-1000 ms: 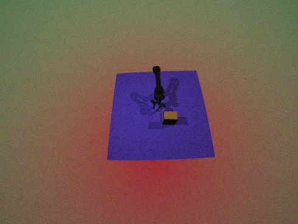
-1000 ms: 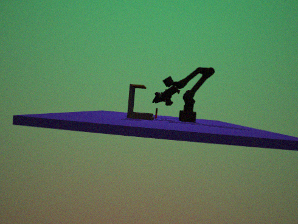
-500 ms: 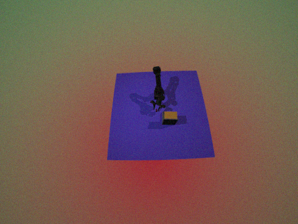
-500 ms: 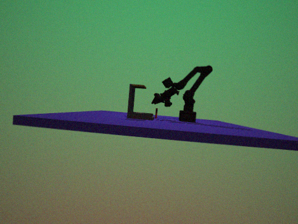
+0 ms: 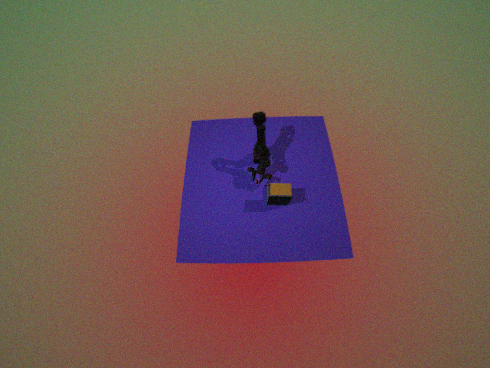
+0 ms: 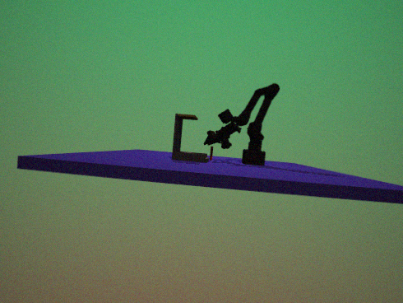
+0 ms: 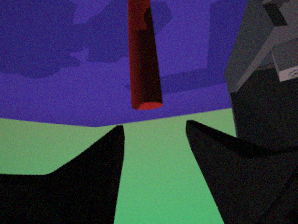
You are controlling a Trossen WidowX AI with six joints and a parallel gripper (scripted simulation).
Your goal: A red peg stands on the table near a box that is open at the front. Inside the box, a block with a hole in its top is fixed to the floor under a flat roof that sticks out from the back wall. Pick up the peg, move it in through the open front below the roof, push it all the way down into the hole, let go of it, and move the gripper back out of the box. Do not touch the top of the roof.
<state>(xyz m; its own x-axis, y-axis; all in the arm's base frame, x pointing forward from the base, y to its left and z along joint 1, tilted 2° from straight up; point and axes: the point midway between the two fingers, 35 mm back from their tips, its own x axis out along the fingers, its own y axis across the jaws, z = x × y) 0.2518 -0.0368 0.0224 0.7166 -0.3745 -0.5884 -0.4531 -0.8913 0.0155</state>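
Now: the red peg 50 mm below my gripper tip, 40 mm behind it and 10 mm to the left of it. Round my gripper tip: orange roof (160 mm to the left, 130 mm above, 100 mm ahead); dark back wall (160 mm to the left, 150 mm ahead, 30 mm above).
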